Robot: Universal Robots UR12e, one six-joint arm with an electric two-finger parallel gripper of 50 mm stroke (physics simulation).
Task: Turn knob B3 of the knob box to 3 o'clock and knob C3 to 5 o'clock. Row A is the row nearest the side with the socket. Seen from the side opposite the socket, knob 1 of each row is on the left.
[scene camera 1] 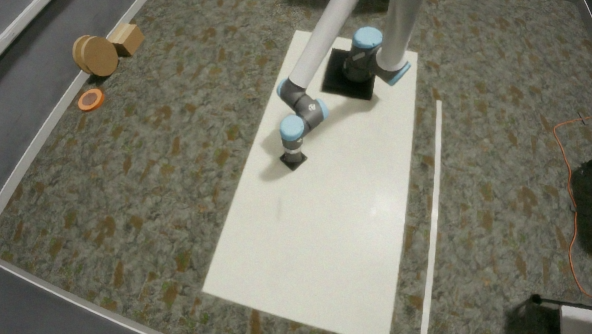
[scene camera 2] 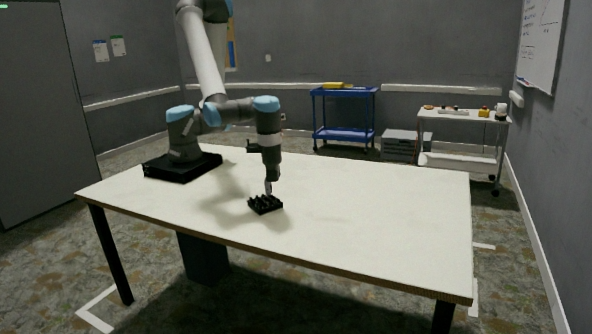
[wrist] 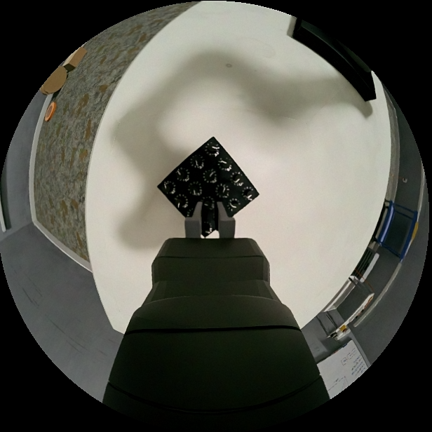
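Seen in the pictures: gripper, between the fingertips: (scene camera 2: 269,193); arm's base, origin of its link: (scene camera 1: 357,70) (scene camera 2: 185,156).
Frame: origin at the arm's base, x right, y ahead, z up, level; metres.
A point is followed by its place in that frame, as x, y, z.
The black knob box (scene camera 1: 294,165) @[0.203, 0.705, -0.042] (scene camera 2: 265,205) @[0.258, 0.690, -0.034] (wrist: 202,175) lies on the white table, turned like a diamond in the wrist view. Its round knobs stand in a grid, with white dial marks around them. My gripper (scene camera 2: 269,193) @[0.212, 0.681, -0.005] (wrist: 209,210) is open and empty, pointing down over the box. In the wrist view its two grey fingers overlap the lower corner, and one dark knob shows in line with the gap between the tips. The fingers hide some knobs there. The socket and row letters cannot be made out, so I cannot tell which knobs are B3 and C3, nor read their pointers.
The white table (scene camera 1: 320,260) @[-0.052, 1.130, -0.064] (scene camera 2: 380,235) @[0.250, 1.134, -0.064] (wrist: 310,165) bears the robot's black base (scene camera 1: 340,85) @[0.077, 0.144, -0.006] (scene camera 2: 182,172) @[0.172, 0.156, -0.007] (wrist: 332,57) beyond the box. The arm's shadow falls around the box. A blue cart (scene camera 2: 344,92) and a white trolley (scene camera 2: 465,114) stand beyond the table.
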